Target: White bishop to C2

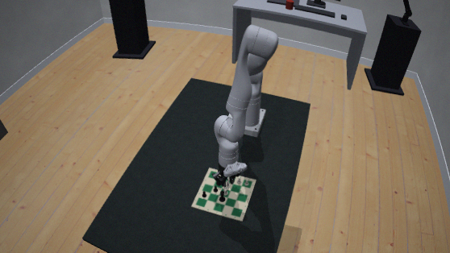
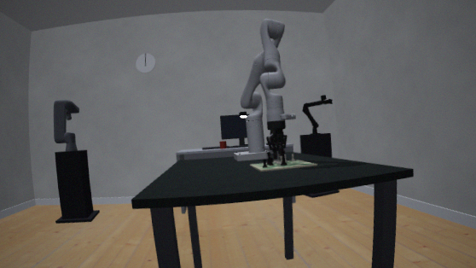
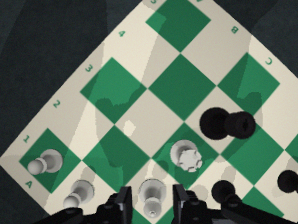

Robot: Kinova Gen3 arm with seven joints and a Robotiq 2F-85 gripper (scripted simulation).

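Now: hand 4 cm short of the green-and-cream chessboard, 4 cm above it and 1 cm to the left of it. Also, from my hand: black chess piece: 7 cm ahead, 1 cm to the right.
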